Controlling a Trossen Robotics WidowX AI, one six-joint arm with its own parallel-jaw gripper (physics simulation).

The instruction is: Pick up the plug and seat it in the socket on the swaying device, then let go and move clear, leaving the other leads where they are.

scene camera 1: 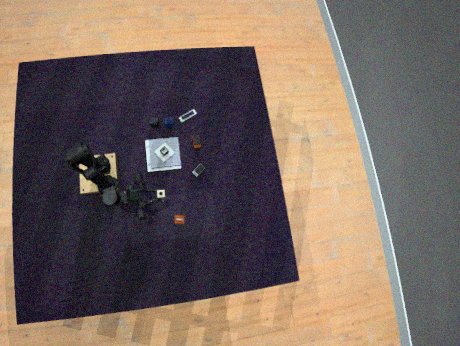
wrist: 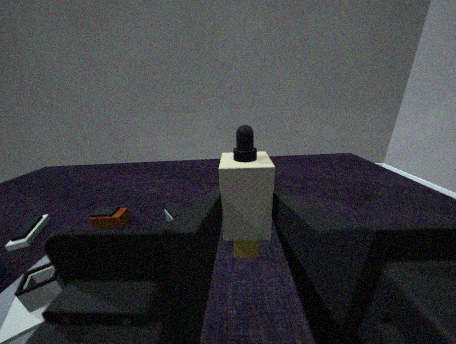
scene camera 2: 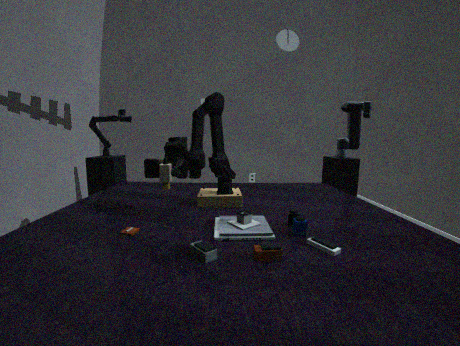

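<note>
The plug (scene camera 1: 160, 193) (scene camera 2: 165, 175) (wrist: 246, 202) is a cream block with a black nub at one end and a yellow tip at the other. My gripper (scene camera 1: 155, 194) (scene camera 2: 166, 171) (wrist: 245, 193) is shut on it and holds it above the dark mat; in scene camera 2 the yellow tip points down. The socket, a small grey open-topped box (scene camera 1: 165, 150) (scene camera 2: 244, 218) (wrist: 42, 290), stands on a white diamond plate on the device, a pale square platform (scene camera 1: 155, 163) (scene camera 2: 225, 233). The plug is apart from the socket, which is at lower left in the wrist view.
A grey block (scene camera 1: 198, 170) (scene camera 2: 204, 252), an orange block (scene camera 1: 196, 142) (scene camera 2: 267, 253) (wrist: 110, 219), a long white piece (scene camera 1: 188, 115) (scene camera 2: 324, 246) (wrist: 27, 234), a blue block (scene camera 1: 169, 121) (scene camera 2: 299, 227) and a black block (scene camera 1: 154, 122) lie around the device. A flat orange piece (scene camera 1: 179, 219) (scene camera 2: 130, 231) lies apart.
</note>
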